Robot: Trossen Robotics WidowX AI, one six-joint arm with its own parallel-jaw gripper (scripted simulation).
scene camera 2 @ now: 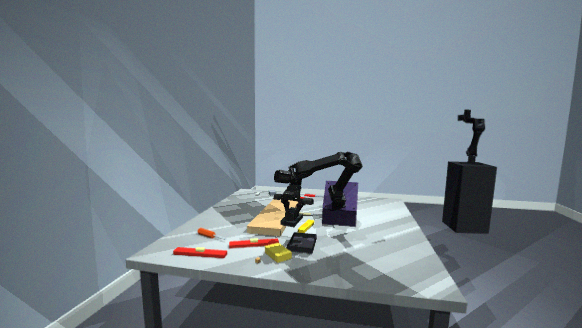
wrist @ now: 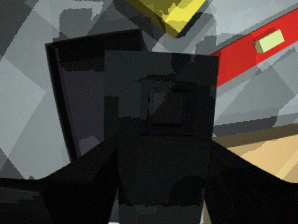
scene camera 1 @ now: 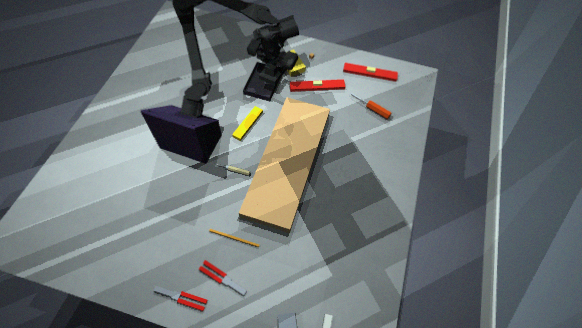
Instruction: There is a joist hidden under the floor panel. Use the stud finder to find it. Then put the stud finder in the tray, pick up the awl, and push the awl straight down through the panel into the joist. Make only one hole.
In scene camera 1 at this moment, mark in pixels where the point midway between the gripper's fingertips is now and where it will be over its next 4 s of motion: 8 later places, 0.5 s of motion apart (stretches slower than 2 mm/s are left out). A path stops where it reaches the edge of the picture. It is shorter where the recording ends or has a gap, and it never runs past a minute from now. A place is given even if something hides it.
My gripper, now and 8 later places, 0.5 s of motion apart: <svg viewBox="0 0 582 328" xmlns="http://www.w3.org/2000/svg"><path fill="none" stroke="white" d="M275 66L263 59L264 63L264 68L264 72L263 75L263 71L277 87L269 146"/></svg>
